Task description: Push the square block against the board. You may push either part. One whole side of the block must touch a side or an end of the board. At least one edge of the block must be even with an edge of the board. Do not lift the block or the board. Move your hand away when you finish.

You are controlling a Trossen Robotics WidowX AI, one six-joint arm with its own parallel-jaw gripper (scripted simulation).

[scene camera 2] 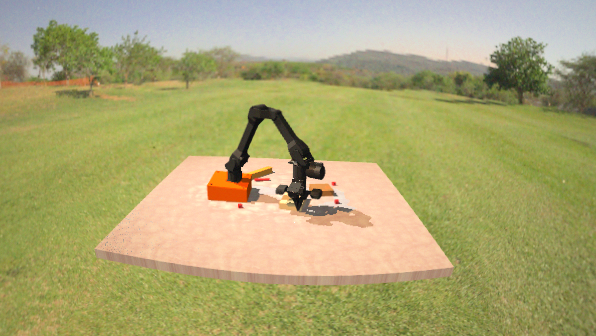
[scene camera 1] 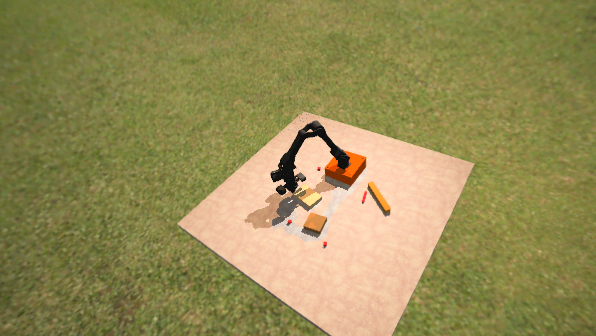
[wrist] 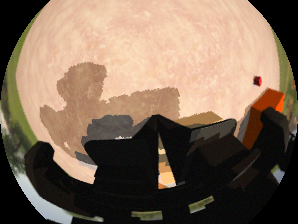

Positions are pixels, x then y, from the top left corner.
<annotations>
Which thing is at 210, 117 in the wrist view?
A pale yellow square block.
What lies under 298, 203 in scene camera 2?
The gripper.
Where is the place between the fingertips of the gripper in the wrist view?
156, 118
</annotations>
